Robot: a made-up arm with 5 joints. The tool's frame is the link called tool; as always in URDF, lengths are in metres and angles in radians. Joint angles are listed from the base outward.
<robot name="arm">
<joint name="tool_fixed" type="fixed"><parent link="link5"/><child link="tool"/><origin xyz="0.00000 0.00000 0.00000" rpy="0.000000 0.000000 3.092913"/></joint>
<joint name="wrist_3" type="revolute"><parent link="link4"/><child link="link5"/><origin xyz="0.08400 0.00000 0.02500" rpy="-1.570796 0.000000 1.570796"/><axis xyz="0 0 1"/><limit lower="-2.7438" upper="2.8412"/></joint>
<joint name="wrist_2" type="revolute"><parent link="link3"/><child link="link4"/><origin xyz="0.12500 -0.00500 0.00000"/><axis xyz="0 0 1"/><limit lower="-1.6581" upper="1.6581"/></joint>
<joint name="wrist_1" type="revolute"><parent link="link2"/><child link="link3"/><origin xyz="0.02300 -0.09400 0.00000"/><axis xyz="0 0 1"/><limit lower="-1.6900" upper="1.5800"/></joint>
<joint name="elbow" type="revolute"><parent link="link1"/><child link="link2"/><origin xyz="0.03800 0.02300 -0.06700" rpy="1.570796 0.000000 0.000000"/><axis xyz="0 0 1"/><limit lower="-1.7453" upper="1.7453"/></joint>
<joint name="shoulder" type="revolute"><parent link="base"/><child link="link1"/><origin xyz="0.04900 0.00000 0.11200" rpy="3.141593 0.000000 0.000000"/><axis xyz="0 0 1"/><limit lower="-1.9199" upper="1.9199"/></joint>
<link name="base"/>
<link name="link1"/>
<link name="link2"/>
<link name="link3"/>
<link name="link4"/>
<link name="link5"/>
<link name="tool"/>
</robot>
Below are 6 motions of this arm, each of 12 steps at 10 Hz.
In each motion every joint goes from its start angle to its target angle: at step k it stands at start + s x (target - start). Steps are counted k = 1, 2, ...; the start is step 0. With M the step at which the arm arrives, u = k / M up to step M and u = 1 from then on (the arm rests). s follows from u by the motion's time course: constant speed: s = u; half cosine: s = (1 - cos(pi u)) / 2; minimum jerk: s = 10 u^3 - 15 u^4 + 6 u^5.
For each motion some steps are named. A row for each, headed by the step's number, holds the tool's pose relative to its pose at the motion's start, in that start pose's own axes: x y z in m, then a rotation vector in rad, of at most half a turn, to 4 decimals.
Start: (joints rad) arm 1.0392 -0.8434 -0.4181 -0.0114 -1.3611
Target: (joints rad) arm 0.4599 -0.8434 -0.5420 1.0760 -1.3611
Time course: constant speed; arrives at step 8
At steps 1, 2, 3, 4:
1: -0.0047 -0.0072 0.0008 -0.1148 0.0444 -0.0679
2: -0.0104 -0.0138 0.0029 -0.2279 0.0968 -0.1327
3: -0.0167 -0.0197 0.0063 -0.3391 0.1570 -0.1939
4: -0.0235 -0.0245 0.0110 -0.4481 0.2248 -0.2510

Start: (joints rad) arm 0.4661 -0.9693 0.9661 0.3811 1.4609
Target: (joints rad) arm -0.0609 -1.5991 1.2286 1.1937 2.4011
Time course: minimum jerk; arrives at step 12
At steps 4, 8, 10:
4: 0.0160 0.0141 0.0107 0.0995 -0.0953 0.2426
8: 0.0431 0.0568 0.0456 0.2735 -0.4369 0.9471
10: 0.0464 0.0697 0.0564 0.2946 -0.5589 1.1642

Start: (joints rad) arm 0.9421 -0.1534 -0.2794 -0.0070 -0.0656
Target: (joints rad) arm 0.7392 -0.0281 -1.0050 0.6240 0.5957
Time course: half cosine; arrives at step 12
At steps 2, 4, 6, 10, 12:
2: 0.0041 0.0036 -0.0004 0.0121 0.0032 0.0385
4: 0.0152 0.0133 -0.0002 0.0458 0.0091 0.1439
6: 0.0301 0.0257 0.0029 0.0931 0.0107 0.2879
10: 0.0542 0.0438 0.0155 0.1768 -0.0053 0.5373
12: 0.0576 0.0462 0.0181 0.1897 -0.0099 0.5758

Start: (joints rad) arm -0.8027 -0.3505 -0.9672 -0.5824 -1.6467
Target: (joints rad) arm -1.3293 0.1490 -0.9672 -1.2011 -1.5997
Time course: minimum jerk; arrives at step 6
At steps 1, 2, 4, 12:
1: -0.0002 -0.0032 0.0015 0.0049 -0.0055 -0.0160
2: -0.0029 -0.0186 0.0099 0.0292 -0.0338 -0.0943
4: -0.0340 -0.0587 0.0457 0.1084 -0.1422 -0.3501
12: -0.0522 -0.0668 0.0606 0.1357 -0.1867 -0.4408

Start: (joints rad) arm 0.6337 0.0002 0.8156 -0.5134 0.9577
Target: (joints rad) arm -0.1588 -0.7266 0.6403 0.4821 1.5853
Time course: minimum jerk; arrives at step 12
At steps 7, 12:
7: 0.1117 0.0310 0.0588 0.2729 -0.4183 0.5709
12: 0.1426 0.0412 0.1172 0.3476 -0.6908 0.8681

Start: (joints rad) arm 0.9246 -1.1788 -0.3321 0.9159 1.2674
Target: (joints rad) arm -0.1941 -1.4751 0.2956 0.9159 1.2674
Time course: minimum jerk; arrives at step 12
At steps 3, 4, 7, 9, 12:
3: 0.0018 0.0072 -0.0002 0.0656 -0.0792 -0.0633
4: 0.0045 0.0149 0.0002 0.1336 -0.1629 -0.1248
7: 0.0237 0.0459 0.0119 0.4173 -0.5363 -0.3425
9: 0.0370 0.0601 0.0267 0.5680 -0.7583 -0.4345
12: 0.0427 0.0652 0.0349 0.6301 -0.8567 -0.4676

